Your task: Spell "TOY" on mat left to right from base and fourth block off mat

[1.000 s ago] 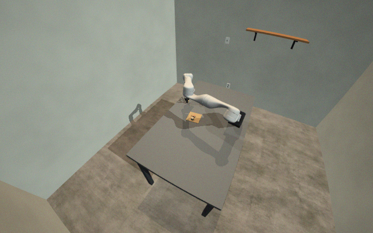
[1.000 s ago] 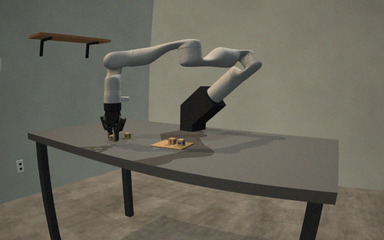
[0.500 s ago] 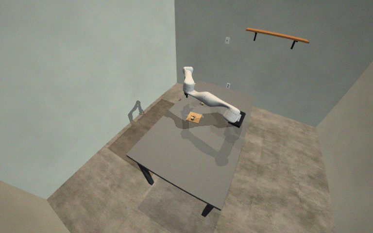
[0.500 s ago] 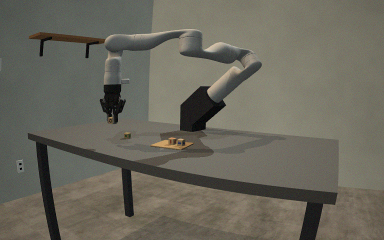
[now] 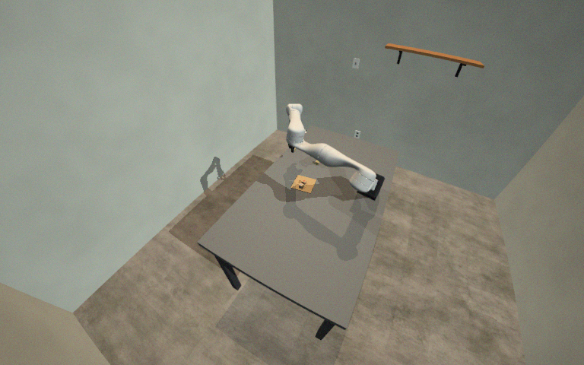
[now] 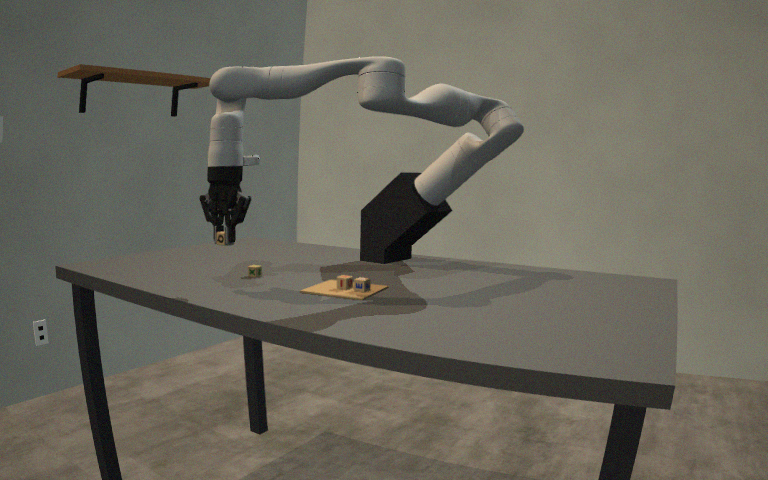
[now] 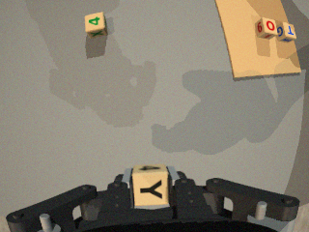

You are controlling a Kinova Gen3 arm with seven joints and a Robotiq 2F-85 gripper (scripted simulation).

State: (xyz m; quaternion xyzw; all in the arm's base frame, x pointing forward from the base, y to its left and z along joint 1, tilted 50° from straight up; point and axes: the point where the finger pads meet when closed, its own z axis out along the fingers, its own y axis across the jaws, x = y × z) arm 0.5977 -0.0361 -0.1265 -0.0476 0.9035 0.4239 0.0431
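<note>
The block is 20 cm behind my hand, 16 cm to the left of it and 10 cm below it. Round my hand: tan mat (20 cm behind, 16 cm to the left, 12 cm below).
</note>
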